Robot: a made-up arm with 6 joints. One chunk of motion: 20 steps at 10 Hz.
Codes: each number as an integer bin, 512 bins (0 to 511) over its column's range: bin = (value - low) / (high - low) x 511, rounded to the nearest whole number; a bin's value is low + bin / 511 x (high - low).
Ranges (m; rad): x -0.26..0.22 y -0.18..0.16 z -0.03..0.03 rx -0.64..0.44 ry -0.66..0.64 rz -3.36..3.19
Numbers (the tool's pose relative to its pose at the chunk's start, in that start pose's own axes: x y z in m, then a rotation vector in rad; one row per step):
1: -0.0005 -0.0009 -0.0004 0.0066 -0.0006 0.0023
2: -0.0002 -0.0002 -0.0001 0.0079 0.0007 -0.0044
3: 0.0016 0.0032 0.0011 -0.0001 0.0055 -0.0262
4: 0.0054 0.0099 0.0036 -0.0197 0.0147 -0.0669
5: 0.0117 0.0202 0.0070 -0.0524 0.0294 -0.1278
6: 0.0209 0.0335 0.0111 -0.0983 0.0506 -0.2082
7: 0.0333 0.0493 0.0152 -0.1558 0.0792 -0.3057
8: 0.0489 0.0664 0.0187 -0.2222 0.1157 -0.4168
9: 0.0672 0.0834 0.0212 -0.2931 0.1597 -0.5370
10: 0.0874 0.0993 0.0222 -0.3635 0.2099 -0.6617
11: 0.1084 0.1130 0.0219 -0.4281 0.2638 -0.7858
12: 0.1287 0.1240 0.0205 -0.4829 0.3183 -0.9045
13: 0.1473 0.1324 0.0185 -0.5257 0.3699 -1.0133
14: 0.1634 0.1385 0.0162 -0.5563 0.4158 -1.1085
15: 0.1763 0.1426 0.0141 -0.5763 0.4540 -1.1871
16: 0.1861 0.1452 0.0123 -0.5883 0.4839 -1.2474
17: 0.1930 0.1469 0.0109 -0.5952 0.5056 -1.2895
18: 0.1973 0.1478 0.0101 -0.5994 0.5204 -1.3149
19: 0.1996 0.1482 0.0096 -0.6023 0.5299 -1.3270
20: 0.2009 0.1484 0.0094 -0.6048 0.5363 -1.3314
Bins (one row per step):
1: 276 269 252 306 259 262
2: 277 270 255 307 260 262
3: 278 275 265 303 262 260
4: 283 285 286 293 265 257
5: 289 301 315 278 271 252
6: 299 321 350 256 279 246
7: 312 345 385 229 291 238
8: 329 370 415 198 305 230
9: 348 396 436 164 322 220
10: 370 420 445 131 342 211
11: 392 440 442 100 363 201
12: 414 457 430 74 385 192
13: 434 470 413 54 405 183
14: 451 479 393 40 423 176
15: 464 485 376 30 438 170
16: 475 489 360 24 450 165
17: 482 491 348 21 458 162
18: 487 493 342 19 464 160
19: 489 493 337 18 468 159
20: 491 494 336 17 470 158

